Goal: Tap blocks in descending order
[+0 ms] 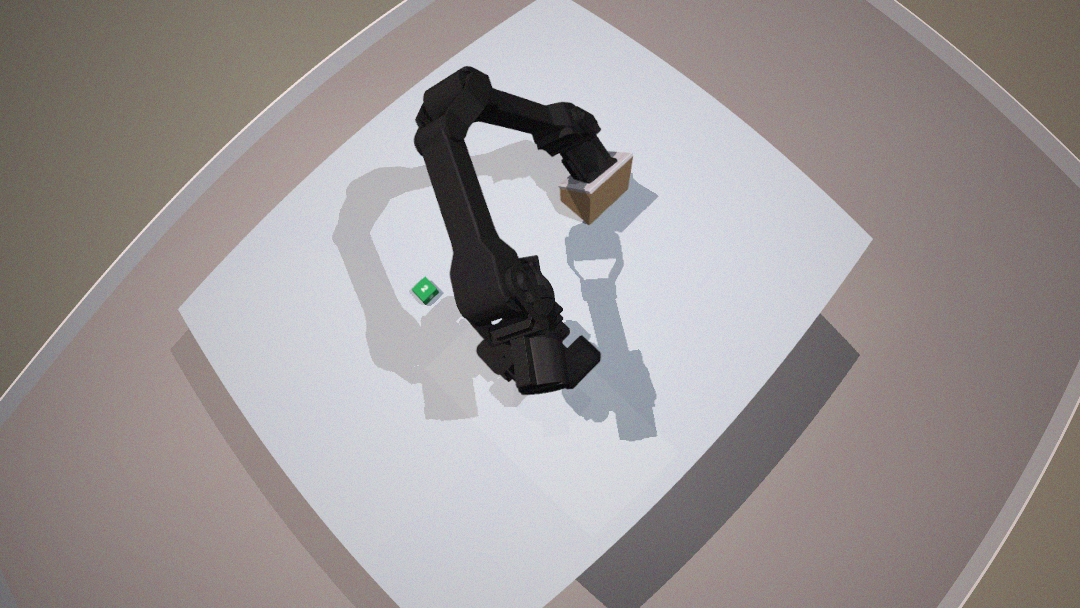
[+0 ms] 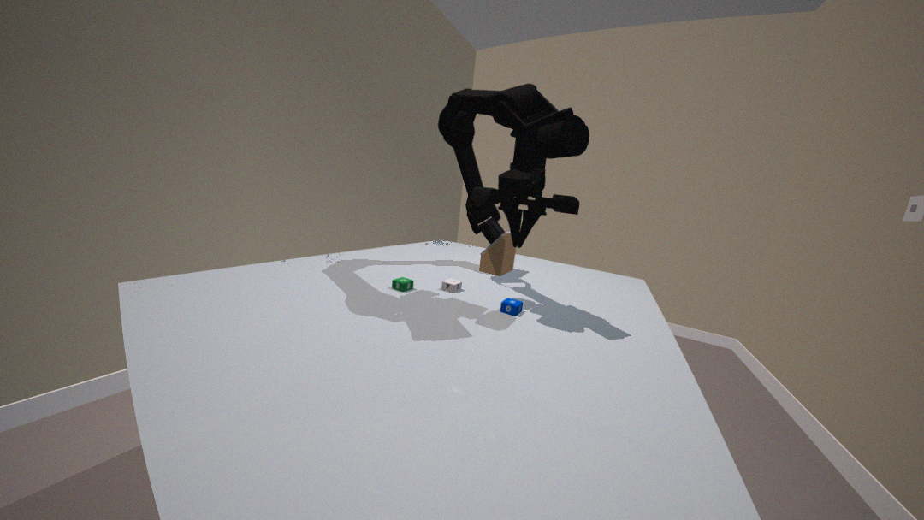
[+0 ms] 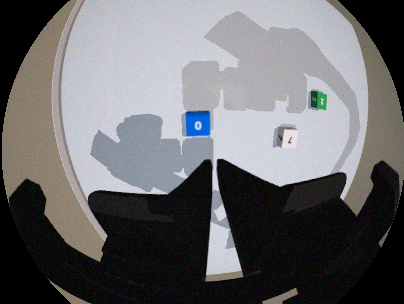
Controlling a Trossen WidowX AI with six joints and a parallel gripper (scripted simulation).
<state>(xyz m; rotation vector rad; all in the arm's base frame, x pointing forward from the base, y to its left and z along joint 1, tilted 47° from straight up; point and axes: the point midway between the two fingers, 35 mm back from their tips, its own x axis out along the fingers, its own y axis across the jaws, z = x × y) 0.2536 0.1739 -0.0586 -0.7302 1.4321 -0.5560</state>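
My gripper tip is now 110 mm above the blue block marked 0, 10 mm to the right of it and 10 mm short of it. The rest, counted from my gripper tip: green block marked 2: 210 mm to the right, 110 mm below, 80 mm ahead; then white block marked 7: 140 mm to the right, 110 mm below.
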